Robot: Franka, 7 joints.
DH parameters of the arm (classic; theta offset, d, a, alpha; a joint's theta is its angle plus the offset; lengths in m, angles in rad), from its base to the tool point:
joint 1: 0 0.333 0 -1.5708
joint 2: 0 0 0 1.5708
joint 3: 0 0.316 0.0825 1.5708
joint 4: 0 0 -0.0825 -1.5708
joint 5: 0 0.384 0 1.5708
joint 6: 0 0 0.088 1.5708
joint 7: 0 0.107 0 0
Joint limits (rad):
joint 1: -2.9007..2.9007
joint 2: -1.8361..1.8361
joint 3: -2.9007..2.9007
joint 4: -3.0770..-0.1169
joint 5: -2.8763..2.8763
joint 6: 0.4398..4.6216
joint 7: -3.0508..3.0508
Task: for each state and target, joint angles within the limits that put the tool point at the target. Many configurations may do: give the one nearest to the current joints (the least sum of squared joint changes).
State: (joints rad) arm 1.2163 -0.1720 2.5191 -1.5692 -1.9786 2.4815 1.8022
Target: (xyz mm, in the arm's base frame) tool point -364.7 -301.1 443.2
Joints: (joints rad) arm 1.1991 0.3001 2.5792 -2.3887 -2.0479 2.7229 1.8022
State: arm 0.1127 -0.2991 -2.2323 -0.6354 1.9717 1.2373 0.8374
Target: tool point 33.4 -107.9 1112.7
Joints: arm 0.1610 -0.0560 -2.1469 -0.2751 2.0890 1.2872 0.8374
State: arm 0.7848 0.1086 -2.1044 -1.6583 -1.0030 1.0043 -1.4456
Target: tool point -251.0 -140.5 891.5
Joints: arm 0.3807 0.3974 -2.7978 -1.4102 -1.1539 0.9289 -1.4456
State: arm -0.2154 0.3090 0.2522 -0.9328 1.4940 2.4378 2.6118
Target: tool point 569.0 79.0 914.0
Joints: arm -0.1433 0.1459 0.3194 -1.0303 1.4914 2.4066 2.6118
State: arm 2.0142 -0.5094 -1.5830 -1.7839 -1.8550 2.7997 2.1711
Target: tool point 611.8 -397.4 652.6
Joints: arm 1.7836 -0.8061 -1.8525 -1.1603 -1.8211 2.6046 2.1711
